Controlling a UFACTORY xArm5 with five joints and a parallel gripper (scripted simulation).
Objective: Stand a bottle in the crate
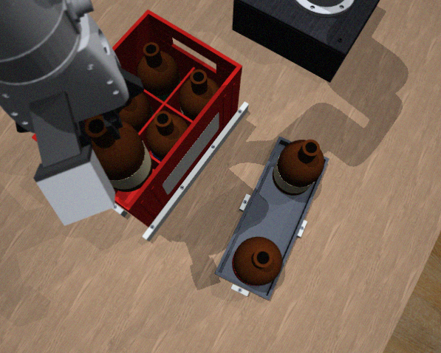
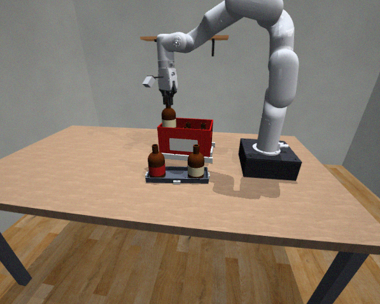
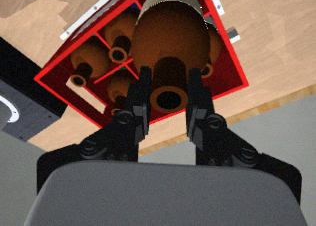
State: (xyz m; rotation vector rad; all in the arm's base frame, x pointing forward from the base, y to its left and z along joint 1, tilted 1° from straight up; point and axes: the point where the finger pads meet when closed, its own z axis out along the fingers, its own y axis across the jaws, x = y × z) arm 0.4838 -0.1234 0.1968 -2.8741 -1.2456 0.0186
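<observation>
Right now my hand is 22 cm above the red crate, 9 cm past it and 3 cm to the left of it. Also, from my hand: grey tray: 29 cm below, 23 cm to the left, 7 cm behind.
</observation>
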